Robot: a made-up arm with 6 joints.
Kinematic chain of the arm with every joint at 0, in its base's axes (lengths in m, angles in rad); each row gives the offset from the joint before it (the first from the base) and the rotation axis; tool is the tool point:
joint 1: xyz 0 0 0.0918 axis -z
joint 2: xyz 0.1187 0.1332 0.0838 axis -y
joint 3: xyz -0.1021 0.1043 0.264 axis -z
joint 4: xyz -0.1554 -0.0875 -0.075 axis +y
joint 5: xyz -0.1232 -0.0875 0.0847 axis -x
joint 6: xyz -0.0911 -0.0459 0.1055 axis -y
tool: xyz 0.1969 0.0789 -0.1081
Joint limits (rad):
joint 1: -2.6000..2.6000
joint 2: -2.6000..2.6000
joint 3: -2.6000..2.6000
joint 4: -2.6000..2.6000
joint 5: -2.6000..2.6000
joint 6: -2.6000..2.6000
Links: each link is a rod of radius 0.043 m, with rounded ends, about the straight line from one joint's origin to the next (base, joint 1, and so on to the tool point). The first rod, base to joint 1, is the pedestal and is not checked.
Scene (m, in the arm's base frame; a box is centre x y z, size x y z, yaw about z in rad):
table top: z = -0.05
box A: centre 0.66 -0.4 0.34 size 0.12 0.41 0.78 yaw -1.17
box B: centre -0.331 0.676 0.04 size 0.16 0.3 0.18 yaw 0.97
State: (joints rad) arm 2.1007 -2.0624 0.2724 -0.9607 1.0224 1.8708
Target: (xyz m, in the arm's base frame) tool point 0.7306 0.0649 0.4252
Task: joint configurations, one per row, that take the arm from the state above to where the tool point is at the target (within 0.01 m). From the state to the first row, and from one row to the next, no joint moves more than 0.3 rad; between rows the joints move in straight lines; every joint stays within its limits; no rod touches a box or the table.
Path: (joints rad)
1: 1.8615 -1.8876 0.1750 -0.9950 0.9846 1.8077
2: 1.6224 -1.7127 0.0775 -1.0293 0.9468 1.7445
3: 1.3832 -1.5379 -0.0199 -1.0637 0.9090 1.6814
4: 1.1440 -1.3631 -0.1173 -1.0980 0.8711 1.6182
5: 1.1159 -1.5031 0.1234 -1.0898 0.9197 1.7367
6: 1.0878 -1.6432 0.3640 -1.0816 0.9682 1.8552
7: 1.0597 -1.7833 0.6047 -1.0734 1.0167 1.9737
8: 1.0316 -1.9234 0.8453 -1.0653 1.0652 2.0921

